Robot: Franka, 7 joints.
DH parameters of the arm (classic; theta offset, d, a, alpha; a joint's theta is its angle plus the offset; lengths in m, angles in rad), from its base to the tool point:
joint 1: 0 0.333 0 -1.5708
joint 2: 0 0 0 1.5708
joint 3: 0 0.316 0.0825 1.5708
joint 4: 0 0 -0.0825 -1.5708
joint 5: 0 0.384 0 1.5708
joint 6: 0 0 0.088 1.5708
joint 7: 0 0.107 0 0
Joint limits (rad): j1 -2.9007..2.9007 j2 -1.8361..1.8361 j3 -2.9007..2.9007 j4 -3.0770..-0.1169 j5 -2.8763..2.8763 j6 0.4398..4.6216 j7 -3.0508..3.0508
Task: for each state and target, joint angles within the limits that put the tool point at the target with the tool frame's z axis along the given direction. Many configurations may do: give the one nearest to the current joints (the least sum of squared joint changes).
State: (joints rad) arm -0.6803 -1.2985 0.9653 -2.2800 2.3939 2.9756 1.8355
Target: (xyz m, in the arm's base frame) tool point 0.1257 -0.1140 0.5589 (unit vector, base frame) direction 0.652 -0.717 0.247
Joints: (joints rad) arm -1.0094 -1.5588 0.4189 -2.8913 2.4448 3.0630 1.8355
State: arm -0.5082 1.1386 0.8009 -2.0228 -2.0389 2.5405 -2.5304
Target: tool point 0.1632 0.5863 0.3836 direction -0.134 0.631 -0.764
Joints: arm -0.0141 1.1860 1.5573 -2.0208 -1.4171 2.4290 -2.5304
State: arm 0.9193 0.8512 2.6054 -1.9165 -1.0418 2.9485 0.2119
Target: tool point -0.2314 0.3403 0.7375 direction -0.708 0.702 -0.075
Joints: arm 0.2098 0.9411 2.3327 -2.1280 -1.5766 2.7443 0.2119
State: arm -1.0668 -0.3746 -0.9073 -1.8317 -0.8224 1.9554 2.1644
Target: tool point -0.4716 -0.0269 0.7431 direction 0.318 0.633 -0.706
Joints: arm -1.6780 0.1227 -1.3278 -1.2440 -0.6750 0.9151 2.1644
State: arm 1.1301 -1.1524 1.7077 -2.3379 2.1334 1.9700 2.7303
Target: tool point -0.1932 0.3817 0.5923 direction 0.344 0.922 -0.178
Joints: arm 0.4223 -1.6802 1.0432 -2.3916 1.3873 2.5226 2.7303
